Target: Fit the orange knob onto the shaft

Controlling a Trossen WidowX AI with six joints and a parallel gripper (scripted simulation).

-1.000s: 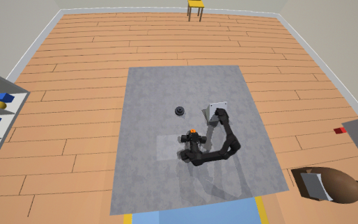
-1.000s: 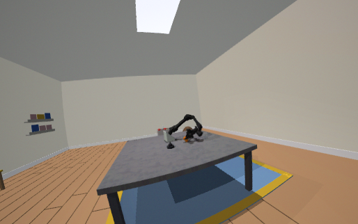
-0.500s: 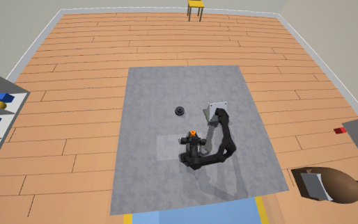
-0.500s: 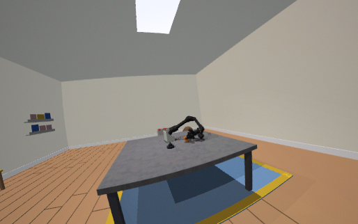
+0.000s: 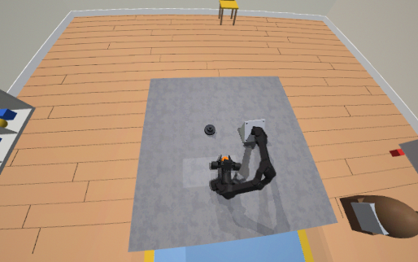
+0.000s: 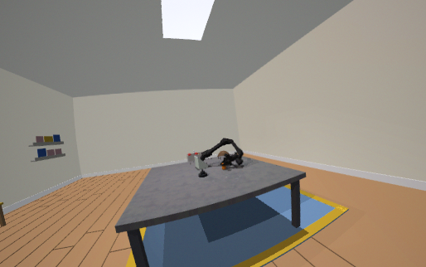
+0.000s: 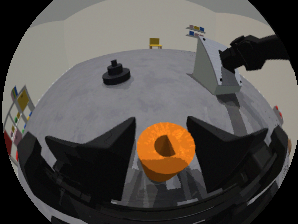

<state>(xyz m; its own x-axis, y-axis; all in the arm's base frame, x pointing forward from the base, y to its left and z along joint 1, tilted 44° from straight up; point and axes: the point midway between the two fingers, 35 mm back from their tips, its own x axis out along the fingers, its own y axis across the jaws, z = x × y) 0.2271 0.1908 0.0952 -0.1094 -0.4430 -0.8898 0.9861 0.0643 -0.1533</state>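
Now: the orange knob 3 cm to the left of my gripper tip and 2 cm below it. Also, from my gripper tip: dark round pedestal (21 cm to the right, 10 cm ahead, 2 cm below).
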